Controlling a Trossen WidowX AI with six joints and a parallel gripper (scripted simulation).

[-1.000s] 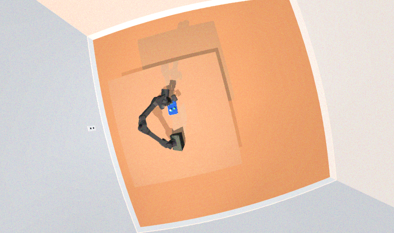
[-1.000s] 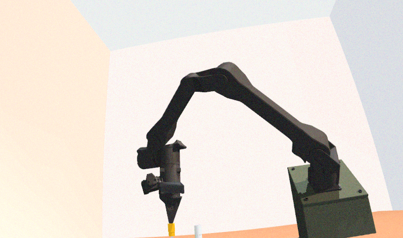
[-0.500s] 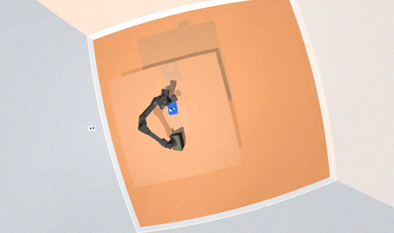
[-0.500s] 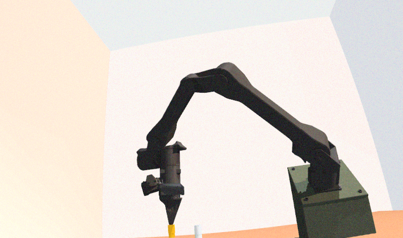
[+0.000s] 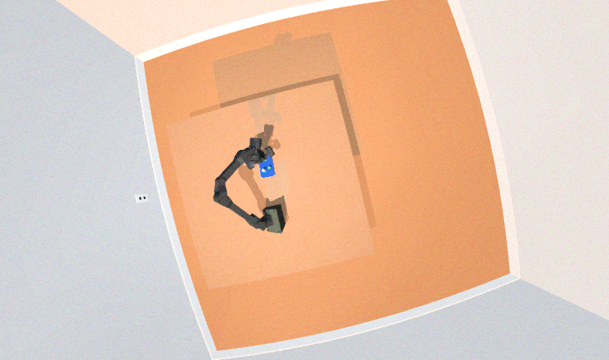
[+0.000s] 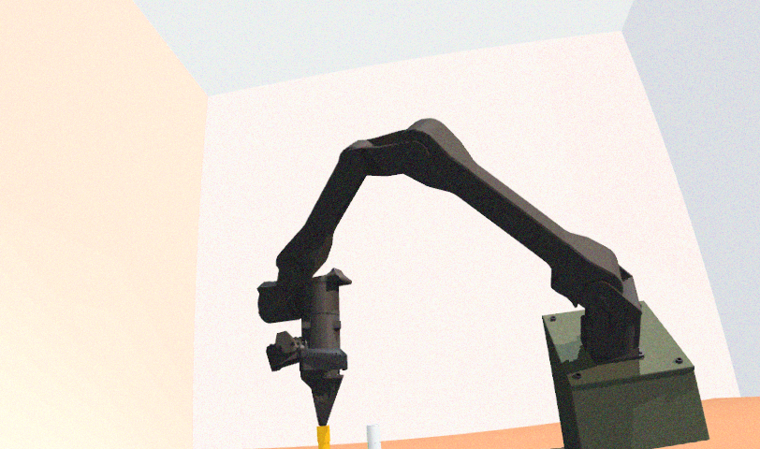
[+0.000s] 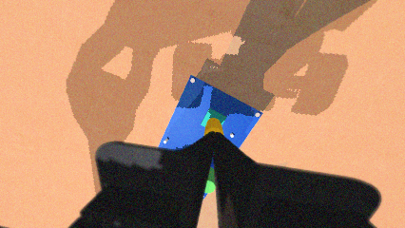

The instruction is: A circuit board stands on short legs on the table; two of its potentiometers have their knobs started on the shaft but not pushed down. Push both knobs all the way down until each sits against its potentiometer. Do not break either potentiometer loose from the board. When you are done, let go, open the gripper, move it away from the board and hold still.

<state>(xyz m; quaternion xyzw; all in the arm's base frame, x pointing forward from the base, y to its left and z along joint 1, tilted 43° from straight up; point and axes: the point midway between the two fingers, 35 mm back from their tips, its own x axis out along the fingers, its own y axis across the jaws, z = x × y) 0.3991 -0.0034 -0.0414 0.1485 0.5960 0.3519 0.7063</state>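
Now: gripper tip 80 mm past the grey knob, 20 mm to the right of it and 20 mm above it.
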